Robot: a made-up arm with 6 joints. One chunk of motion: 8 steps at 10 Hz.
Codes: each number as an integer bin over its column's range. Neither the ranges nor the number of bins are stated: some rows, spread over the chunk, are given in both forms.
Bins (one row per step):
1: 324 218 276 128 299 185
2: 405 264 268 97 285 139
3: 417 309 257 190 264 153
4: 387 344 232 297 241 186
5: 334 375 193 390 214 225
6: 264 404 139 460 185 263
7: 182 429 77 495 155 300
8: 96 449 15 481 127 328
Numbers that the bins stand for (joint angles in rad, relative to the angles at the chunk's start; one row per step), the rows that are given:
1: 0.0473 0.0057 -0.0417 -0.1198 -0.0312 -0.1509
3: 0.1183 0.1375 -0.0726 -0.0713 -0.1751 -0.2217
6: 0.0015 0.2750 -0.2642 0.1401 -0.4997 0.0216
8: -0.1267 0.3402 -0.4656 0.1565 -0.7381 0.1653
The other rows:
2: 0.1091 0.0723 -0.0547 -0.1441 -0.0888 -0.2526
4: 0.0954 0.1882 -0.1132 0.0125 -0.2696 -0.1487
5: 0.0549 0.2331 -0.1765 0.0853 -0.3805 -0.0624
7: -0.0611 0.3113 -0.3649 0.1675 -0.6230 0.1034

